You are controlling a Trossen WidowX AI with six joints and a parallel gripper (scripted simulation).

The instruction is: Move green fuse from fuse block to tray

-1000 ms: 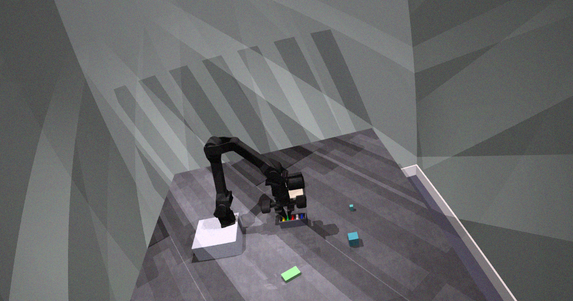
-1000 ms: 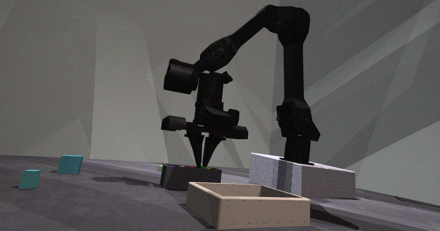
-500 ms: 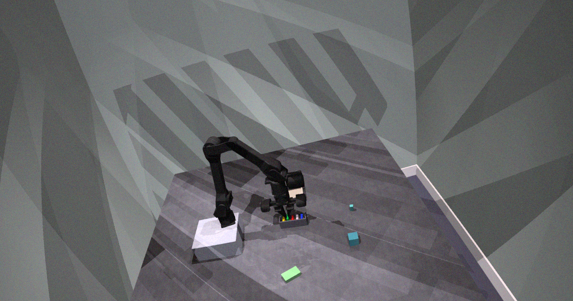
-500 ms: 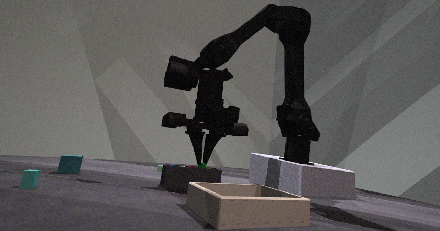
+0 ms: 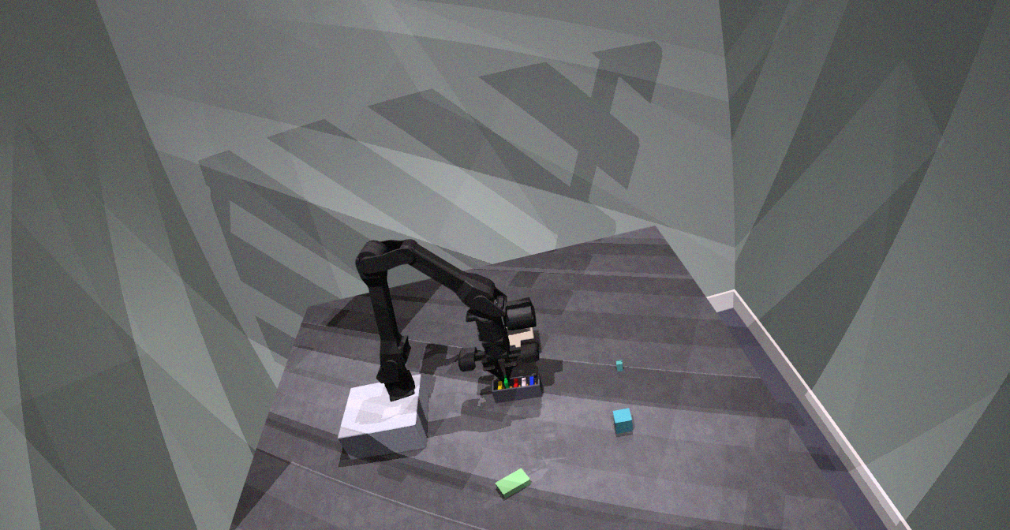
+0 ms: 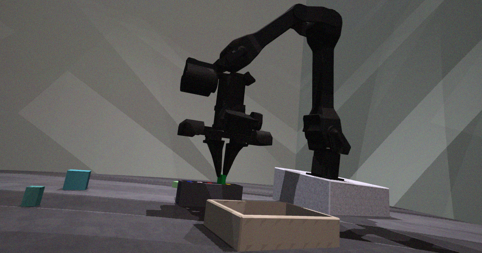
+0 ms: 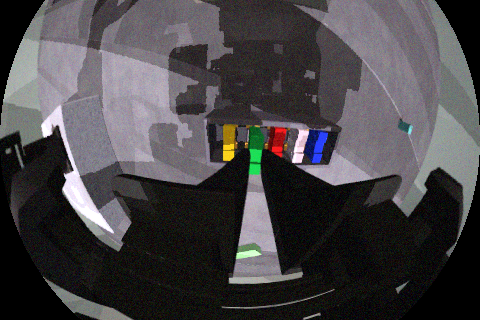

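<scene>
My gripper tip is now 3 cm above the yellow fuse, 2 cm past it and 1 cm to the right of it. Also, from my gripper tip: green fuse 1 cm below; red fuse 3 cm below, 2 cm ahead; white fuse 4 cm ahead, 3 cm below, 1 cm to the right.
</scene>
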